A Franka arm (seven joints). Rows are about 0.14 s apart.
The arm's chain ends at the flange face. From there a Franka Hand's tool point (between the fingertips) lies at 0.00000 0.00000 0.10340 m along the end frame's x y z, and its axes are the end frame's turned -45 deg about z.
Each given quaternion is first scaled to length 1.
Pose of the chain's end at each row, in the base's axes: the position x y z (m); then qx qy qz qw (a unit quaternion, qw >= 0):
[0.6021, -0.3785, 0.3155, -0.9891, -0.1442, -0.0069, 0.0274]
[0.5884, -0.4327, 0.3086, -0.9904, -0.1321, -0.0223, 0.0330]
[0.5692, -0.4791, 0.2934, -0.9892, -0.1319, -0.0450, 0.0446]
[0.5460, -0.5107, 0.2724, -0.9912, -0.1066, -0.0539, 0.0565]
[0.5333, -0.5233, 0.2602, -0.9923, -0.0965, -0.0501, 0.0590]
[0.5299, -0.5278, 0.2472, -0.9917, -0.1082, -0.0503, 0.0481]
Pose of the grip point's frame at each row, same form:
[0.6027, -0.3727, 0.2123, -0.8587, -0.5118, -0.0169, 0.0227]
[0.5921, -0.4253, 0.2055, -0.8645, -0.5011, -0.0332, 0.0220]
[0.5772, -0.4687, 0.1908, -0.8635, -0.5004, -0.0586, 0.0240]
[0.5558, -0.4979, 0.1703, -0.8750, -0.4778, -0.0714, 0.0316]
[0.5424, -0.5102, 0.1580, -0.8799, -0.4689, -0.0689, 0.0353]
[0.5391, -0.5168, 0.1448, -0.8748, -0.4795, -0.0649, 0.0252]

